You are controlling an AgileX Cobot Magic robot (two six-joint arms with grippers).
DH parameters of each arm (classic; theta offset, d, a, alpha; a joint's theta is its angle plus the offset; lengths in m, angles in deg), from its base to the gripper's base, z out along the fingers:
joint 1: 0 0.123 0 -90
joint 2: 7.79 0 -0.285 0
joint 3: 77.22 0 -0.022 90
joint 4: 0 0.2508 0 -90
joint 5: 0 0 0.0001 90
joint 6: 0 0.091 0 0
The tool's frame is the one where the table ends.
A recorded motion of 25 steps. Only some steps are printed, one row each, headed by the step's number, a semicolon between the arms.
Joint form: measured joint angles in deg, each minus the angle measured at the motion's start. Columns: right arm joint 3, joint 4, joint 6, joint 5, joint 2, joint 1; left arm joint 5, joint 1, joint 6, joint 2, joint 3, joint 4.
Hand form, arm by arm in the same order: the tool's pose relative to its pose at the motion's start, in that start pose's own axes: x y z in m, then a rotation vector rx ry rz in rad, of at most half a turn. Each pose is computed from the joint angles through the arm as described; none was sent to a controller.
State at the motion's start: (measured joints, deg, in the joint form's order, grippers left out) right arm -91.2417 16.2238 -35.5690 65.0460 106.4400 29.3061; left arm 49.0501 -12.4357 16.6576 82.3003 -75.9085 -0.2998
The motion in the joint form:
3: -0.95 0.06 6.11 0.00 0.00 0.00; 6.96 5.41 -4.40 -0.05 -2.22 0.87
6: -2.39 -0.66 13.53 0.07 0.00 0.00; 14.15 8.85 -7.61 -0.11 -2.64 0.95
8: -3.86 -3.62 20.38 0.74 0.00 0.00; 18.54 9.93 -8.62 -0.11 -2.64 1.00
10: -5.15 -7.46 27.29 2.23 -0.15 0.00; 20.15 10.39 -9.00 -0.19 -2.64 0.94
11: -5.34 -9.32 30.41 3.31 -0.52 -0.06; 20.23 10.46 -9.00 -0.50 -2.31 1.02
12: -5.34 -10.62 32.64 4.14 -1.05 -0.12; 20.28 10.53 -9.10 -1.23 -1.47 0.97
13: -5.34 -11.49 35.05 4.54 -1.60 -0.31; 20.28 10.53 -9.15 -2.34 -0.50 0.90
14: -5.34 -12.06 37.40 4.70 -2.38 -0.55; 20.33 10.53 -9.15 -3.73 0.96 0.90
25: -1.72 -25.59 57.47 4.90 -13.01 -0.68; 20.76 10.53 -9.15 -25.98 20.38 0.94
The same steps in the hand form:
3: -0.0031 -0.0004 -0.0038 0.0061 -0.0150 0.1029; 0.0113 0.0275 -0.0097 -0.0466 0.0968 -0.1428
6: -0.0069 -0.0019 -0.0096 0.0237 -0.0314 0.2209; 0.0269 0.0403 -0.0146 -0.0533 0.2167 -0.2517
8: -0.0081 -0.0055 -0.0158 0.0683 -0.0258 0.3140; 0.0353 0.0425 -0.0168 -0.0449 0.2926 -0.2883
10: -0.0070 -0.0092 -0.0225 0.1229 -0.0064 0.4048; 0.0383 0.0434 -0.0183 -0.0417 0.3188 -0.3036
11: -0.0044 -0.0102 -0.0264 0.1487 0.0091 0.4477; 0.0398 0.0431 -0.0193 -0.0430 0.3210 -0.3041
12: -0.0021 -0.0103 -0.0305 0.1678 0.0180 0.4789; 0.0428 0.0417 -0.0212 -0.0424 0.3236 -0.3074
13: -0.0002 -0.0110 -0.0350 0.1837 0.0159 0.5176; 0.0461 0.0396 -0.0250 -0.0422 0.3209 -0.3088
14: 0.0014 -0.0112 -0.0411 0.1971 0.0039 0.5570; 0.0513 0.0367 -0.0288 -0.0416 0.3229 -0.3089
25: 0.0289 -0.0013 -0.1048 0.4374 -0.1290 0.8135; 0.1305 -0.0068 -0.0832 -0.0542 0.2828 -0.3069

